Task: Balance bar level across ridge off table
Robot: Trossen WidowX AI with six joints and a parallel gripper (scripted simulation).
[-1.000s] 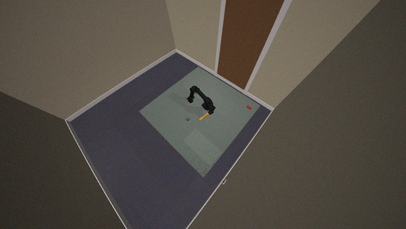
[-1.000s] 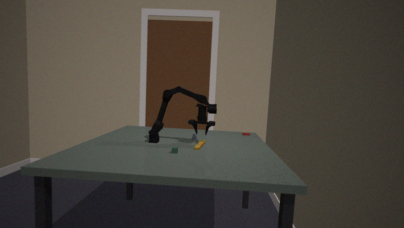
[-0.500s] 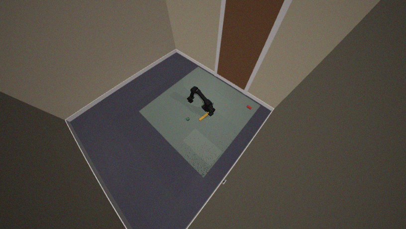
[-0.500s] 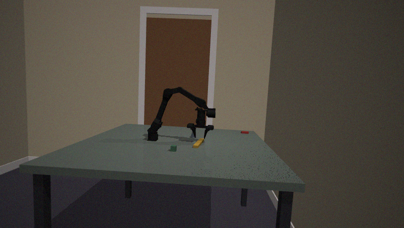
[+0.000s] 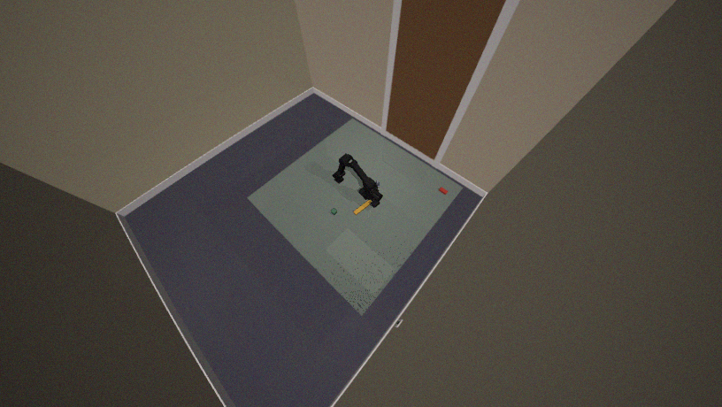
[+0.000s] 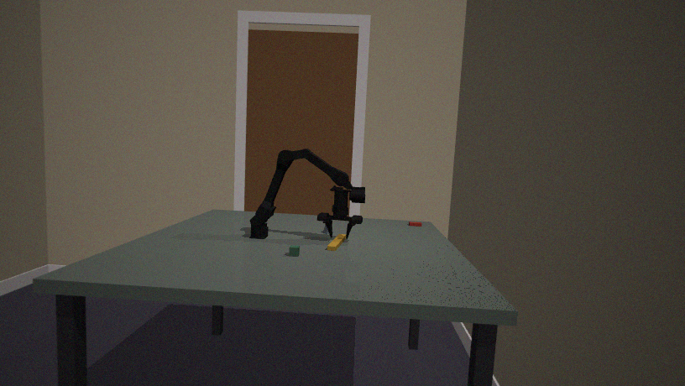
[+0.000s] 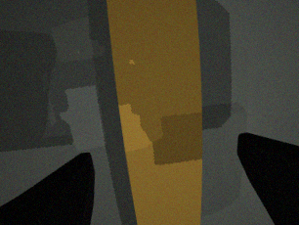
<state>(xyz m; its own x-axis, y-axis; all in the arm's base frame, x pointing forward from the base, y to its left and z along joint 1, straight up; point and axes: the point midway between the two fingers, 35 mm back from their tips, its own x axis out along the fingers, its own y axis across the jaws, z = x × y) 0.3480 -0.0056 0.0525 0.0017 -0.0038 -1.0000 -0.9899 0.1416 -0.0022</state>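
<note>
The yellow bar lies 30 mm to the right of my gripper tip and 10 mm below it. The rest, counted from my gripper tip: green cube 150 mm behind, 250 mm to the right; then flat red block 390 mm ahead, 510 mm to the left, 10 mm below.
</note>
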